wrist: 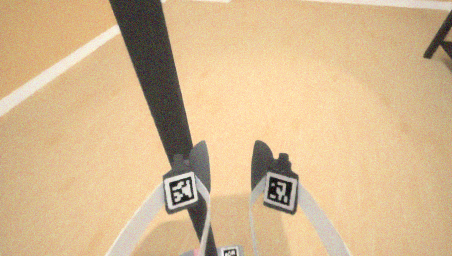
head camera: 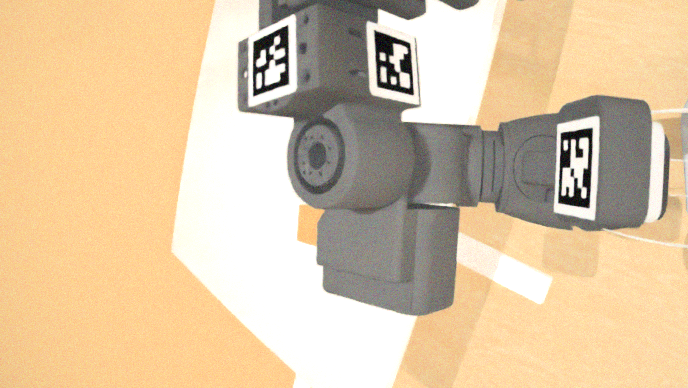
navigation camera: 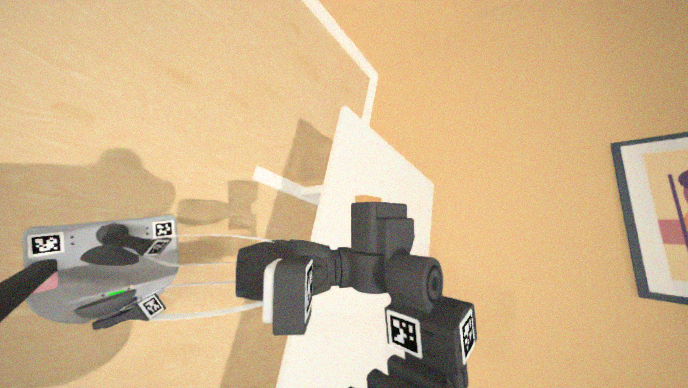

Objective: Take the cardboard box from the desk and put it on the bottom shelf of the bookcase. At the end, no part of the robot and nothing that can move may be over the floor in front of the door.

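Frame: origin at the robot's base, x ahead, y left, z up, level; centimetres.
Seen in the pictures: gripper, fingertip midpoint: (navigation camera: 84, 280).
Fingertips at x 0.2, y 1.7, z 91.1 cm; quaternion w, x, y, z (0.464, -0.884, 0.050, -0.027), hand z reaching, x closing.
Note:
A point is followed by its place in that frame.
The cardboard box (head camera: 306, 225) @[z 77.0, x 2.2, y -65.7 cm] (navigation camera: 368, 199) @[z 77.0, x 4.7, y -60.6 cm] is an orange-brown block on the white desk (head camera: 225, 200) @[z 72.0, x -3.1, y -98.8 cm] (navigation camera: 390, 160) @[z 72.0, x 20.5, y -84.7 cm]. Most of it is hidden behind the dark wrist in the head and navigation views; a small edge shows. My gripper (navigation camera: 107, 280) (wrist: 231, 158) @[z 91.1, x 0.2, y 1.7 cm] is open, with a gap between its fingers and nothing in it. It points away from the desk, back over the robot's grey base, while the wrist joints are over the desk's edge in the picture. The fingertips are out of the head view. The bookcase and the door do not show.
The dark mast (wrist: 150, 65) rises beside the left finger. The grey base (navigation camera: 100, 275) @[z 15.9, x -12.3, y 3.3 cm] is on the wooden floor. A white desk foot (head camera: 522, 280) (navigation camera: 277, 182) sticks out from under the desk. A framed picture (navigation camera: 628, 220) @[z 138.7, x -9.9, y -122.6 cm] hangs on the wall. A dark furniture leg (wrist: 437, 37) shows at right.

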